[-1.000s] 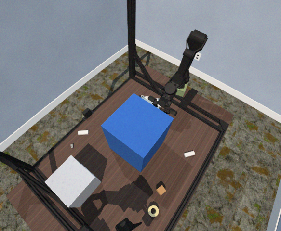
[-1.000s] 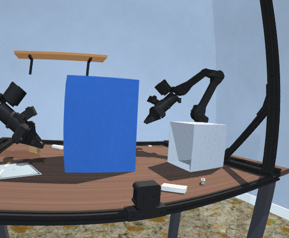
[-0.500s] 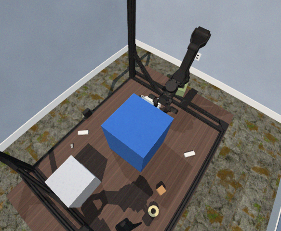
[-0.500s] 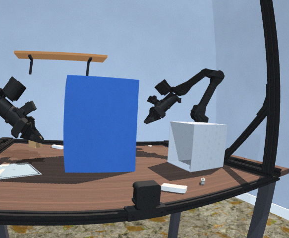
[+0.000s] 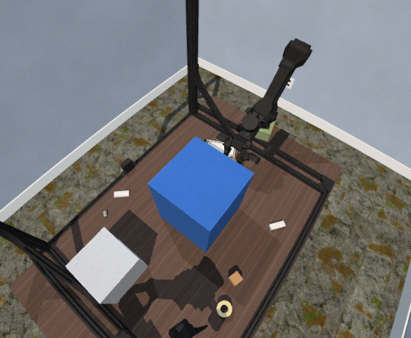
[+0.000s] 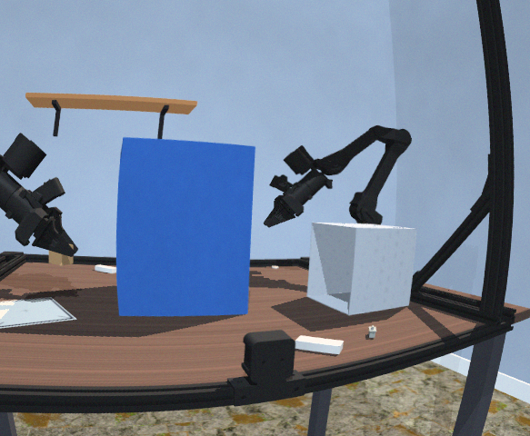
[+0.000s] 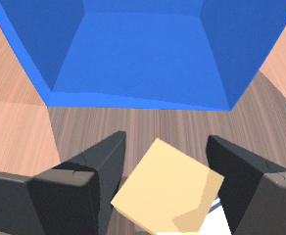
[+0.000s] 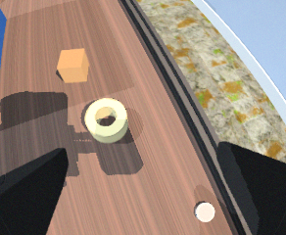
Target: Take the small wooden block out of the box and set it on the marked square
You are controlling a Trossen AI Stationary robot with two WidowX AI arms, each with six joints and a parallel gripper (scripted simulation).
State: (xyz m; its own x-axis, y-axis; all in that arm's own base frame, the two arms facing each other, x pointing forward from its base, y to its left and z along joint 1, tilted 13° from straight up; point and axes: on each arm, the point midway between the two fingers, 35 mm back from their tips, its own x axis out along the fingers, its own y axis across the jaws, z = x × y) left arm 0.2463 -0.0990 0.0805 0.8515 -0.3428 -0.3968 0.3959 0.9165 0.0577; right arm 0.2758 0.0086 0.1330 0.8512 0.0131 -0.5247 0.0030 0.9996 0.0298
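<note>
Now: the marked square 110 mm below my left hand, 80 mm behind it and 70 mm to the left of it.
</note>
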